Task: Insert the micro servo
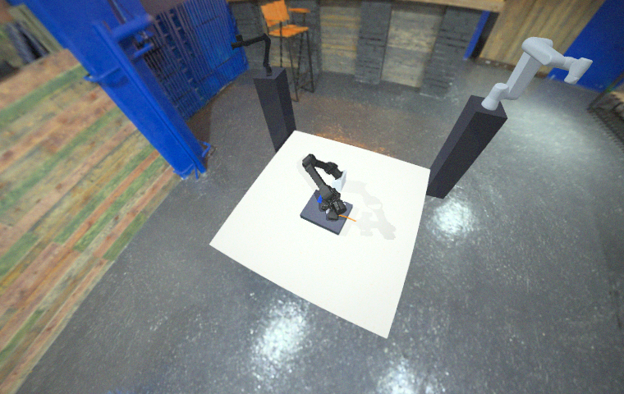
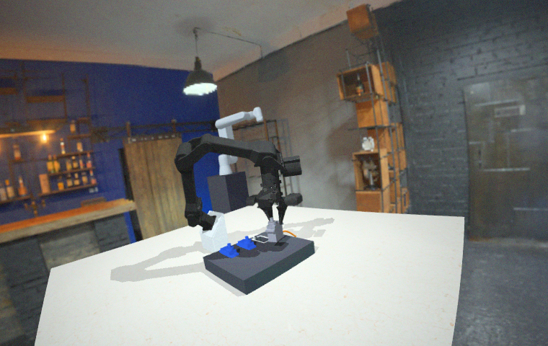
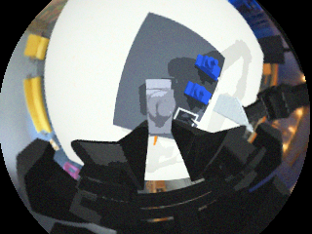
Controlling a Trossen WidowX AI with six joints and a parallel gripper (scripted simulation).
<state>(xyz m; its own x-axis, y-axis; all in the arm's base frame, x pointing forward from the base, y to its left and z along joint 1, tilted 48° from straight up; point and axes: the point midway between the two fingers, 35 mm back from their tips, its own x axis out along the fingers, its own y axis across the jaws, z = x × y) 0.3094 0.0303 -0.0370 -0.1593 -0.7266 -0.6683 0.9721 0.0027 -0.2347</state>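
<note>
The dark deck lies 10 cm below my gripper tip and 7 cm to the right of it.
</note>
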